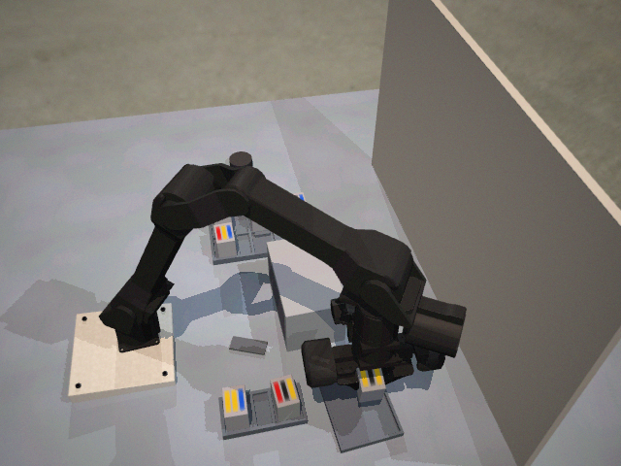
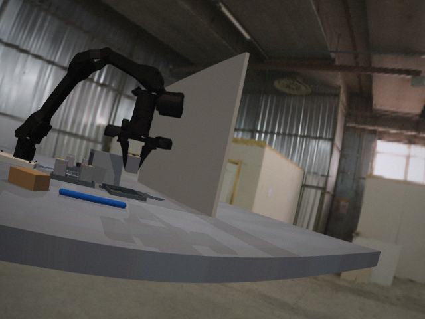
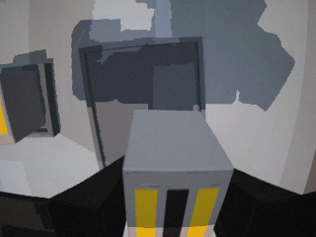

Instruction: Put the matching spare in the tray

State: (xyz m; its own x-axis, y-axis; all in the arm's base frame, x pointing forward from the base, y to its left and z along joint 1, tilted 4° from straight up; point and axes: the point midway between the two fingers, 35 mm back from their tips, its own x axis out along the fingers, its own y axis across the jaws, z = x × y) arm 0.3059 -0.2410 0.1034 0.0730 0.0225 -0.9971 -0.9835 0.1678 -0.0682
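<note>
Right now my gripper tip is 10 mm past the dark tray, 10 mm to the right of it and 70 mm above it. Also, from my gripper tip: rack: 150 mm behind, 40 mm to the left, 60 mm below; then blue rod: 140 mm behind, 190 mm to the right, 70 mm below; then grey mounted unit: 30 mm behind, 220 mm to the left, 20 mm below.
</note>
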